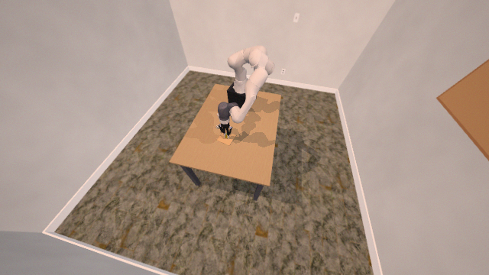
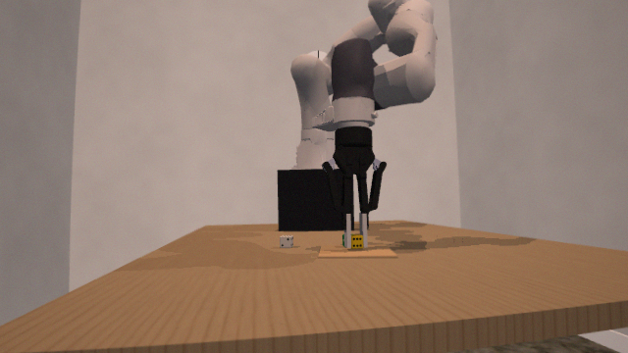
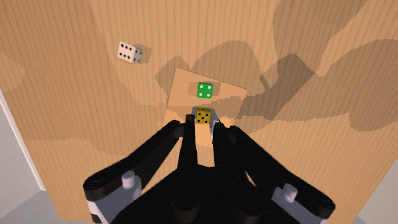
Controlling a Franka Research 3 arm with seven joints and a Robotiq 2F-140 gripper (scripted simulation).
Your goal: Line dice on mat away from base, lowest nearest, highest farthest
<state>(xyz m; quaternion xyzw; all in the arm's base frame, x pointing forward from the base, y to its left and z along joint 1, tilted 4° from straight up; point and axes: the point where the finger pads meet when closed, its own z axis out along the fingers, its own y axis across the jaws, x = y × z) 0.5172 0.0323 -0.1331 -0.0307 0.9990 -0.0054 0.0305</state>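
My hand is 2 cm above the yellow die. Round my hand: tan mat 4 cm below; white die 14 cm to the right, 9 cm behind, 3 cm below; green die 5 cm behind, 3 cm below.
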